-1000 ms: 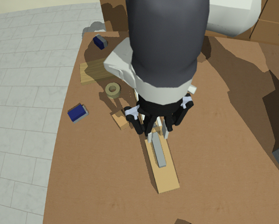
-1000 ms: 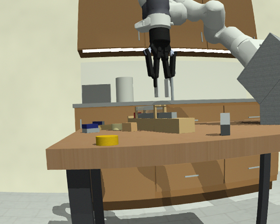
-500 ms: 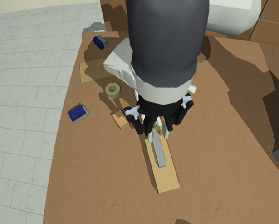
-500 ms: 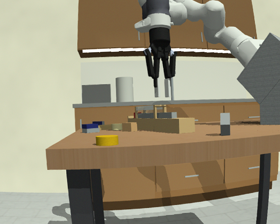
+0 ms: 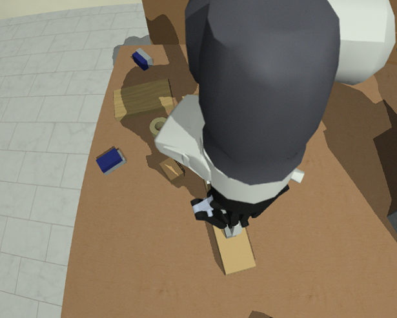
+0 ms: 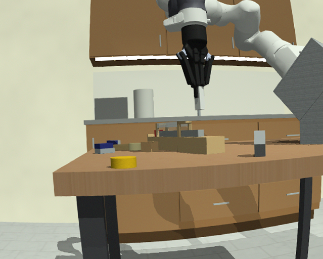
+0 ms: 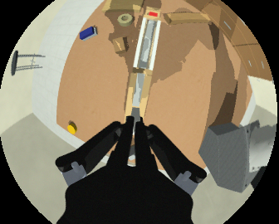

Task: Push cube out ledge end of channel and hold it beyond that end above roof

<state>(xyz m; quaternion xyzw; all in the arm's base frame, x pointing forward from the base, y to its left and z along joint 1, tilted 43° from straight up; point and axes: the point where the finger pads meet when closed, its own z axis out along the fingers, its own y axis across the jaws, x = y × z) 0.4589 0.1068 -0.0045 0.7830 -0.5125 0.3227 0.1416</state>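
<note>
Now: hand 6 cm short of the red cube, 28 cm to the left of it and 10 cm above it. The rest, counted from my hand: tan box (12 cm ahead, 16 cm to the right, 14 cm below); wooden channel (4 cm ahead, 17 cm to the right, 10 cm below); grey block (7 cm behind, 22 cm to the left, 13 cm below).
</note>
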